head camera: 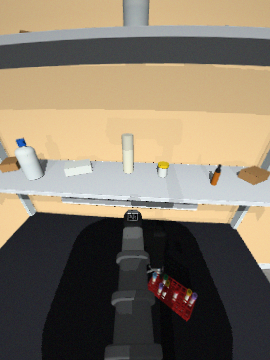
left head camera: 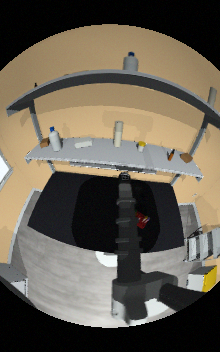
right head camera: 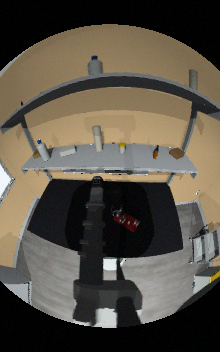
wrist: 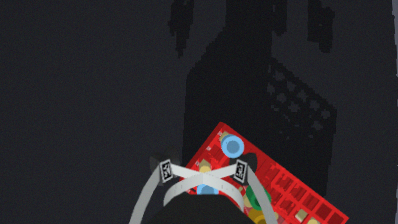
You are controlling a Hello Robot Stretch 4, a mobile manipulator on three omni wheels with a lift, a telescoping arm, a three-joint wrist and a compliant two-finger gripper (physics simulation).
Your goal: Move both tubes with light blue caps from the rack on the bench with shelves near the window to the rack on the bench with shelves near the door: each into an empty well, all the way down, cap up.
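Frame: origin at the robot's base, x left, y back, z up, level; metres.
Seen in the pictures: gripper, fingertip midpoint: (head camera: 152, 276) (wrist: 201, 158).
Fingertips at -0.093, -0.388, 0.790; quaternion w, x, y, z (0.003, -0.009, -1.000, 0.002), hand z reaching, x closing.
Offsets run from my fingertips to a thing's middle, as dx, dy, dz. "spot": to the spot under its first point. Level surfaces: height alone.
The red rack {-0.077, +0.057, -0.026} (head camera: 186, 314) (left head camera: 141, 224) (right head camera: 133, 228) (wrist: 327, 212) stands on the black bench top, turned at an angle, with several capped tubes. In the wrist view one light blue cap (wrist: 232, 146) is at the rack's upper corner, beside the right fingertip and beyond it. The second light blue cap {spot: -0.003, +0.014, +0.064} (wrist: 207, 189) is lower, partly hidden behind the pale finger strips. My gripper (wrist: 201, 158) (head camera: 156, 270) is over this end of the rack, partly closed but still open. A clear gap separates its fingertips, and neither visibly grips a tube. The rack near the door cannot be identified.
A green cap (wrist: 258, 198) and a yellow cap (wrist: 259, 217) are close to the right finger. Behind the bench top, a shelf {dz +0.402} (head camera: 105, 186) holds a white bottle {+0.553, -0.267, +0.491} (head camera: 30, 162), a pale cylinder {+0.112, -0.312, +0.491} (head camera: 128, 154), a yellow-lidded jar {-0.049, -0.269, +0.432} (head camera: 162, 170) and an orange bottle {-0.259, -0.191, +0.448} (head camera: 215, 178).
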